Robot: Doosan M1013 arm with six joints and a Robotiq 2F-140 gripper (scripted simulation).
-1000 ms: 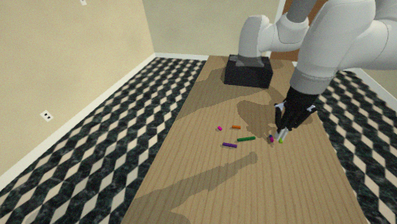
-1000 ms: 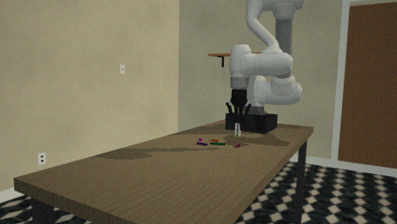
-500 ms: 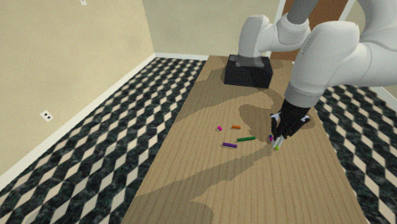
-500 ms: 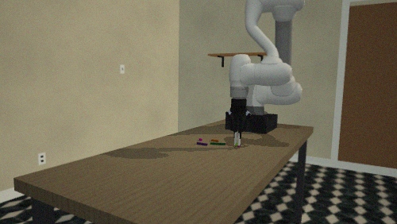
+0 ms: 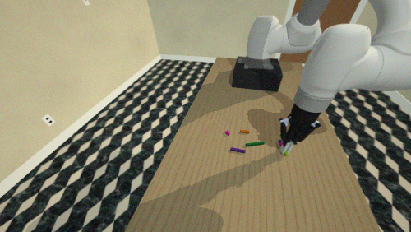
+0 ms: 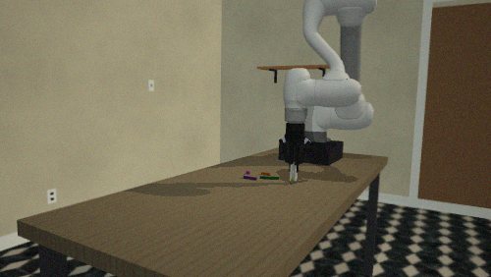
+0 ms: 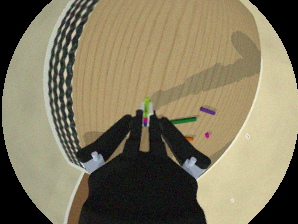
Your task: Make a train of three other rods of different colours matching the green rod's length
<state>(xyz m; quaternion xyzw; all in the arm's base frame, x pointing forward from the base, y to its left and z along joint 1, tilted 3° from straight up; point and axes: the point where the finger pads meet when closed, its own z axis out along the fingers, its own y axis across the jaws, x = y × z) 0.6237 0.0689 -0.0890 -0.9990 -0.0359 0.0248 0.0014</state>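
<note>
My gripper is now 30 mm above the lime rod. Also, from my hand: tiny blue piece 50 mm behind, 40 mm below; then orange rod 90 mm behind, 150 mm to the right, 40 mm below; then green rod 30 mm behind, 110 mm to the right, 40 mm below.
</note>
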